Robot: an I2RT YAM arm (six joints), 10 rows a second.
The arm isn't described. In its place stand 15 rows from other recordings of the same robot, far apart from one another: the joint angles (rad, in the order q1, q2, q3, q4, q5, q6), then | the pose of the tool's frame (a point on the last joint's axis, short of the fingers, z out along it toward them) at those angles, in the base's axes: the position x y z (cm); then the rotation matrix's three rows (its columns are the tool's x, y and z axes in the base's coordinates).
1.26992, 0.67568, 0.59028, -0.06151, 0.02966, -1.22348 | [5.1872 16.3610 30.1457], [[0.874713 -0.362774 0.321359], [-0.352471 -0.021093 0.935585], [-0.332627 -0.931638 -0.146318]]
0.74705, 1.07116, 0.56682, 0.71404, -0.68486, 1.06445 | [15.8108 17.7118 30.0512], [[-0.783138 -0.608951 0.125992], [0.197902 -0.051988 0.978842], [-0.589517 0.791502 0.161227]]
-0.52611, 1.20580, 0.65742, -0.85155, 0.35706, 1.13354 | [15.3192 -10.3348 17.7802], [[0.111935 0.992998 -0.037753], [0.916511 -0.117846 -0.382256], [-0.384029 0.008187 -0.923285]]
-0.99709, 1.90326, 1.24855, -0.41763, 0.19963, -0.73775 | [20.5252 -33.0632 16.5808], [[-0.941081 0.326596 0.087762], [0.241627 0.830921 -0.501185], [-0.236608 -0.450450 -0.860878]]
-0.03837, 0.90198, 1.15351, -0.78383, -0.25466, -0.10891 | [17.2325 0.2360 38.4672], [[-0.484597 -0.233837 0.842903], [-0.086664 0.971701 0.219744], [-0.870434 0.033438 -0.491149]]
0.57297, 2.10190, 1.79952, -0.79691, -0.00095, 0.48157 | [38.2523 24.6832 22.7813], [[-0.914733 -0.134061 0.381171], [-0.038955 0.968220 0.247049], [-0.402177 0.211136 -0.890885]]
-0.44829, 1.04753, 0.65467, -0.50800, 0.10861, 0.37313 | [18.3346 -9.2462 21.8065], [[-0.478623 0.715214 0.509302], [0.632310 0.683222 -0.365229], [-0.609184 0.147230 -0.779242]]
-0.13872, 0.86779, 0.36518, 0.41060, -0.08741, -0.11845 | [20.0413 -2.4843 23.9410], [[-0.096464 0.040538 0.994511], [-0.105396 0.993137 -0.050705], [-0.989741 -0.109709 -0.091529]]
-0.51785, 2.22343, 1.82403, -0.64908, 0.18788, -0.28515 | [41.7020 -24.5233 18.8808], [[-0.882198 0.332530 0.333392], [0.184545 0.895545 -0.404898], [-0.433208 -0.295675 -0.851415]]
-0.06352, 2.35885, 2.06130, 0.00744, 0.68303, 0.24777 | [55.3813 -5.7740 25.6148], [[-0.116671 0.702866 0.701688], [0.198031 0.708790 -0.677053], [-0.973227 0.059964 -0.221885]]
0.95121, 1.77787, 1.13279, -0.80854, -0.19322, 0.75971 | [17.9594 26.3557 16.4305], [[-0.977377 -0.191541 -0.089702], [-0.206313 0.956789 0.204912], [0.046577 0.218783 -0.974661]]
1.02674, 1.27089, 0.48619, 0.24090, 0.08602, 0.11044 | [13.2766 21.3555 17.8416], [[-0.355935 -0.779919 0.514816], [-0.376221 0.623869 0.685015], [-0.855435 0.050137 -0.515479]]
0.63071, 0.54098, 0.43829, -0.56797, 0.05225, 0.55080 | [10.5585 7.4797 21.5938], [[-0.718624 -0.210965 0.662626], [0.122422 0.899610 0.419183], [-0.684538 0.382355 -0.620655]]
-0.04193, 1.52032, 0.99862, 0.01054, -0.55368, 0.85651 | [34.0426 0.4454 25.6074], [[-0.639439 0.092483 0.763259], [0.670069 0.553817 0.494261], [-0.376995 0.827487 -0.416102]]
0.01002, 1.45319, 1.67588, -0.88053, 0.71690, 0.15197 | [29.4734 -2.0439 42.6653], [[-0.526769 0.599003 0.603083], [0.108849 0.751198 -0.651041], [-0.843010 -0.277303 -0.460908]]
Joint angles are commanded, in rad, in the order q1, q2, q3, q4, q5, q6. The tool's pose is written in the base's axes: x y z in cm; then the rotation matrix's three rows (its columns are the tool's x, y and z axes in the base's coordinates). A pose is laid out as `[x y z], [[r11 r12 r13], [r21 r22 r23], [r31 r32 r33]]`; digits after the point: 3 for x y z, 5 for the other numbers.
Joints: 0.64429, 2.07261, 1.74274, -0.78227, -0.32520, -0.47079
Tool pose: [34.969 27.692 22.576], [[-0.32944 -0.93320 0.14353], [-0.78508 0.35520 0.50743], [-0.52452 0.05449 -0.84965]]
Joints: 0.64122, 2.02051, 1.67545, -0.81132, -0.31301, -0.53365
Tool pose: [33.727 26.543 22.610], [[-0.29150 -0.94865 0.12280], [-0.82151 0.31404 0.47591], [-0.49004 0.03785 -0.87088]]
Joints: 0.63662, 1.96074, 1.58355, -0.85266, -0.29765, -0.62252
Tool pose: [32.055 24.997 22.141], [[-0.23830 -0.96766 0.08271], [-0.86942 0.25050 0.42587], [-0.43281 0.02957 -0.90100]]
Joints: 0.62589, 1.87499, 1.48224, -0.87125, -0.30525, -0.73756
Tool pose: [30.250 23.186 22.413], [[-0.14660 -0.98753 0.05739], [-0.89738 0.15718 0.41231], [-0.41618 0.00895 -0.90924]]
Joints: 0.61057, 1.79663, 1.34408, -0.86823, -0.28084, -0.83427
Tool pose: [28.312 21.016 21.279], [[-0.08353 -0.99586 0.03587], [-0.92720 0.09086 0.36338], [-0.36514 -0.00290 -0.93095]]
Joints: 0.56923, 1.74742, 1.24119, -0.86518, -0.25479, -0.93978
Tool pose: [27.417 18.609 20.077], [[-0.03200 -0.99916 0.02560], [-0.94811 0.03845 0.31561], [-0.31633 -0.01418 -0.94854]]
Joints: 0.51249, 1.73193, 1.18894, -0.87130, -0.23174, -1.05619
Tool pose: [27.493 16.406 19.154], [[0.01887 -0.99963 0.01959], [-0.96149 -0.01277 0.27455], [-0.27420 -0.02402 -0.96137]]
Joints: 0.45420, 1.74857, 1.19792, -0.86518, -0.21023, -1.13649
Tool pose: [28.759 14.868 18.877], [[0.04192 -0.99815 0.04409], [-0.96682 -0.02939 0.25375], [-0.25199 -0.05326 -0.96626]]
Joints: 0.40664, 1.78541, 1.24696, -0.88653, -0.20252, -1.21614
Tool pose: [30.315 13.834 18.960], [[0.07294 -0.99602 0.05117], [-0.96875 -0.05856 0.24103], [-0.23708 -0.06715 -0.96917]]
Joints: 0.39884, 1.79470, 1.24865, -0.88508, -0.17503, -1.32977
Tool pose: [30.568 13.555 18.696], [[0.17523 -0.98278 0.05870], [-0.96386 -0.15910 0.21371], [-0.20069 -0.09403 -0.97513]]
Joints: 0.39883, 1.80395, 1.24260, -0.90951, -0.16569, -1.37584
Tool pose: [30.295 13.404 18.216], [[0.21301 -0.97669 0.02663], [-0.96026 -0.20425 0.19020], [-0.18033 -0.06609 -0.98138]]
